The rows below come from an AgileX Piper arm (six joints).
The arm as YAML. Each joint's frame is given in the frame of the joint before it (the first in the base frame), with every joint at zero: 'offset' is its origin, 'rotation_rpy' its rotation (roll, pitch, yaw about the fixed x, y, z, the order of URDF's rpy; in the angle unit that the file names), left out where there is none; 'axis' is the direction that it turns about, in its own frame. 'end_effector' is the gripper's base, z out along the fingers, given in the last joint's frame.
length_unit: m
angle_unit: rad
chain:
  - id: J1
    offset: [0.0, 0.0, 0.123]
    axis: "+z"
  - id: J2
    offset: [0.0, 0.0, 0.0]
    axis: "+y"
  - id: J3
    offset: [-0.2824, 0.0, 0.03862]
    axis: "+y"
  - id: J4
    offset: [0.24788, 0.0, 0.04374]
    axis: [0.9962, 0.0, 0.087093]
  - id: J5
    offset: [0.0, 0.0, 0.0]
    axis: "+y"
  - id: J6
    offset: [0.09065, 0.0, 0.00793]
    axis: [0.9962, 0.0, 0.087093]
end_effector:
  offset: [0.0, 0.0, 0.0]
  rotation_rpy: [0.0, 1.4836, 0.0]
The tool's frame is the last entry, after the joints.
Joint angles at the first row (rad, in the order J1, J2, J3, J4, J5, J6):
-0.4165 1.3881 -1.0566 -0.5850 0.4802 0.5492
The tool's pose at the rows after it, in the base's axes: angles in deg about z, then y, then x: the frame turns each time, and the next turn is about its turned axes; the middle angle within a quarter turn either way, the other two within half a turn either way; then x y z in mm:
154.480 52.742 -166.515 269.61 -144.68 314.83
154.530 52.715 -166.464 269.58 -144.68 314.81
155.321 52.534 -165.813 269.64 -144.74 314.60
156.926 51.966 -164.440 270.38 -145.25 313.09
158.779 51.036 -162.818 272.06 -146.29 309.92
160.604 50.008 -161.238 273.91 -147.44 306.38
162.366 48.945 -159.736 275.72 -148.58 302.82
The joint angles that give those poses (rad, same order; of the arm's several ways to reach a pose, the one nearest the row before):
-0.4165 1.3881 -1.0566 -0.5850 0.4810 0.5491
-0.4165 1.3881 -1.0566 -0.5850 0.4814 0.5485
-0.4164 1.3887 -1.0566 -0.5852 0.4820 0.5399
-0.4165 1.3936 -1.0566 -0.5881 0.4833 0.5245
-0.4164 1.4042 -1.0566 -0.5944 0.4846 0.5090
-0.4164 1.4160 -1.0566 -0.6014 0.4858 0.4935
-0.4165 1.4278 -1.0566 -0.6087 0.4870 0.4780

